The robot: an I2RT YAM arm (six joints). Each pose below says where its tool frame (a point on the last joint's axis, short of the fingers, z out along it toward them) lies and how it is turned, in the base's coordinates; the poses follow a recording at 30 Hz.
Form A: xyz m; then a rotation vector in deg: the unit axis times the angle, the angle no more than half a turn.
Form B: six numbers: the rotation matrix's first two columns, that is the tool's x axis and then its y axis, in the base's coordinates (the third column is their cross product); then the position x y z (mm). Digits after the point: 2 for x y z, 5 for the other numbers.
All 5 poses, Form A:
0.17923, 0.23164, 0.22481, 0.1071, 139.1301, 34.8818
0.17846, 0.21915, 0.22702, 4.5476, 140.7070, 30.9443
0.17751, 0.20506, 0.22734, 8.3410, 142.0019, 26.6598
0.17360, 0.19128, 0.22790, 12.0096, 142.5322, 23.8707
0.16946, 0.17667, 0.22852, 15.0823, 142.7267, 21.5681
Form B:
-0.80319, 0.14618, -0.57751, -0.14356, 0.89336, 0.42579, 179.23, 231.64, 224.81
-0.80866, 0.18152, -0.55957, -0.07000, 0.91476, 0.39789, 178.46, 219.15, 227.02
-0.81034, 0.20910, -0.54738, -0.00367, 0.93233, 0.36159, 177.51, 205.06, 227.34
-0.80683, 0.24247, -0.53874, 0.05371, 0.93823, 0.34183, 173.60, 191.28, 227.90
-0.80082, 0.27100, -0.53408, 0.10109, 0.94013, 0.32546, 169.46, 176.67, 228.52

